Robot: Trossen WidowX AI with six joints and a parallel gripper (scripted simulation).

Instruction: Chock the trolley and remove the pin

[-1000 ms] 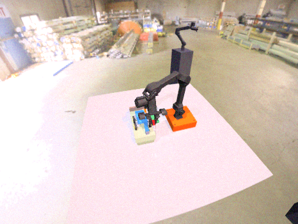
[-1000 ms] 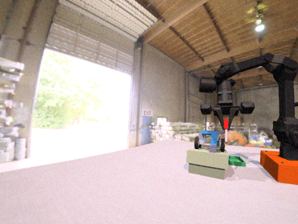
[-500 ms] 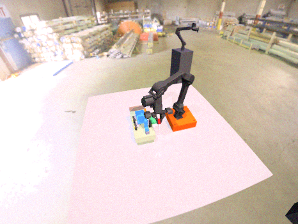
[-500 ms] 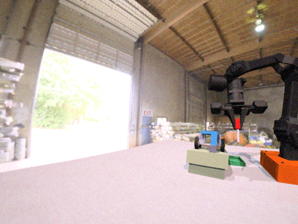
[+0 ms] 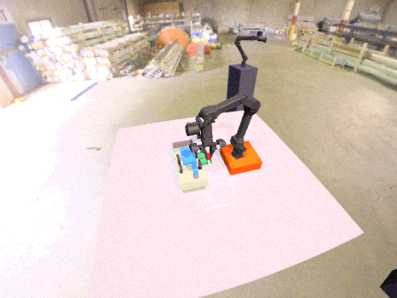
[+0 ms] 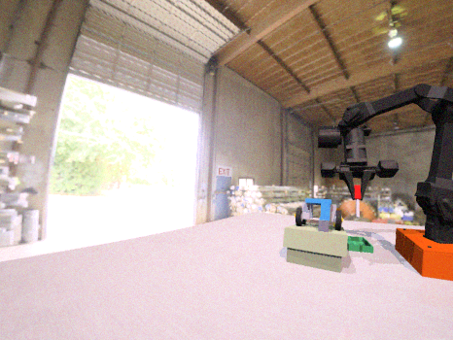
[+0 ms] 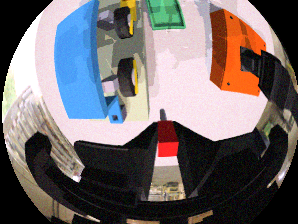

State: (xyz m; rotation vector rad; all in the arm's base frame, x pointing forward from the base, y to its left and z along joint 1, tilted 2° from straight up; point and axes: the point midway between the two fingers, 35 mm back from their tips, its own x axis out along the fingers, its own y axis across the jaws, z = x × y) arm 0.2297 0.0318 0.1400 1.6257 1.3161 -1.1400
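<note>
Now: the green tray 180 mm below my gripper tip, 170 mm to the right of it and 60 mm behind it. From my gripper tip the other things lie so: pale green ramp: 120 mm below, 100 mm to the right, 80 mm ahead; red-headed stop pin: right at my gripper tip; blue-topped trolley: 100 mm to the right, 80 mm ahead, 50 mm below.
</note>
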